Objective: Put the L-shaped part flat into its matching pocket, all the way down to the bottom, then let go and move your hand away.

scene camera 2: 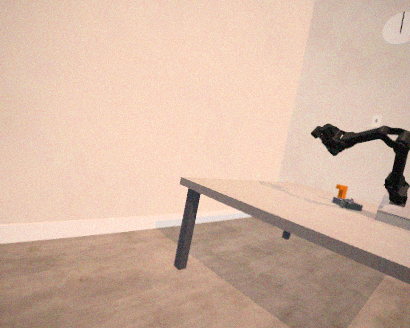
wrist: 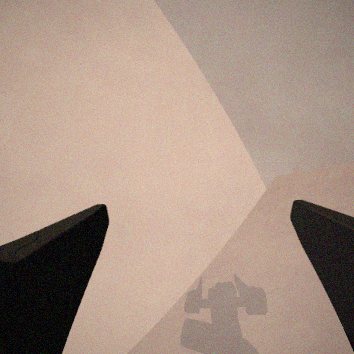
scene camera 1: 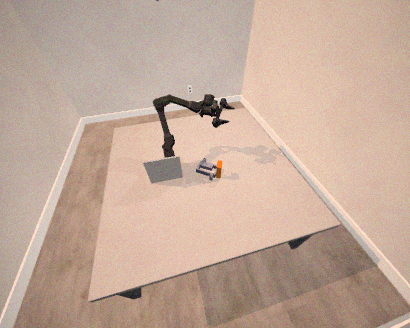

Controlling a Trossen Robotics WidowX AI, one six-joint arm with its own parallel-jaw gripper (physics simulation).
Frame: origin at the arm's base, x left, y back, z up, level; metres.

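Seen in the pictures: gripper, between the fingertips: (scene camera 2: 320,139) (wrist: 201,212) (scene camera 1: 232,115); arm's base, origin of its link: (scene camera 2: 398,200) (scene camera 1: 169,158).
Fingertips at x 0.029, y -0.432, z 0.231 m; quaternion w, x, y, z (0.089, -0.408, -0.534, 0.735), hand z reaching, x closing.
Observation:
Offsets run from my fingertips to a thing's top centre. "*": to the spot under its first point. Level surfaces: height alone.
The orange L-shaped part @(dy +0.127, dx -0.168, dz -0.236 m) (scene camera 1: 219,169) (scene camera 2: 342,190) stands upright at one end of the small blue-grey pocket piece @(* dy +0.229, dx -0.139, dz -0.321 m) (scene camera 1: 203,172) (scene camera 2: 354,205) on the table. Whether it touches that piece or the table is too small to tell. The outline of the pocket is also too small to make out. My gripper (scene camera 1: 230,114) (scene camera 2: 325,141) (wrist: 201,212) is wide open and empty, high above the table and well away from the part. In the wrist view its two dark fingers stand far apart, and neither the part nor the pocket piece shows there.
The arm rises from a grey base plate (scene camera 1: 164,170) (scene camera 2: 395,217), beside the pocket piece. The pale table @(dz -0.346 m) (scene camera 1: 215,225) (scene camera 2: 260,200) has its edges in view. Walls stand behind and beside it. The wrist view shows pale surfaces and a shadow of the gripper.

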